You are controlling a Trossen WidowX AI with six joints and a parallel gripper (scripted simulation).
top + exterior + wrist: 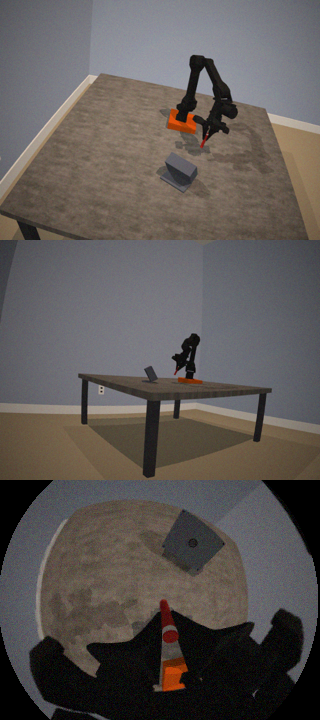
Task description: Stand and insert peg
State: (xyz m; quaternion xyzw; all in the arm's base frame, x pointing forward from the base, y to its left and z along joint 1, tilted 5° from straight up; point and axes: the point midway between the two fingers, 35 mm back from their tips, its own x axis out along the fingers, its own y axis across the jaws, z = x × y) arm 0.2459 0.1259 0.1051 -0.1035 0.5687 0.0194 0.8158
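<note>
Right now the grey sloped panel is 19 cm ahead of my gripper tip, 9 cm to the right of it and 4 cm below it. Also, from my gripper tip: red peg (2 cm above, 1 cm behind); flat grey foot plate (21 cm ahead, 10 cm to the right, 10 cm below).
</note>
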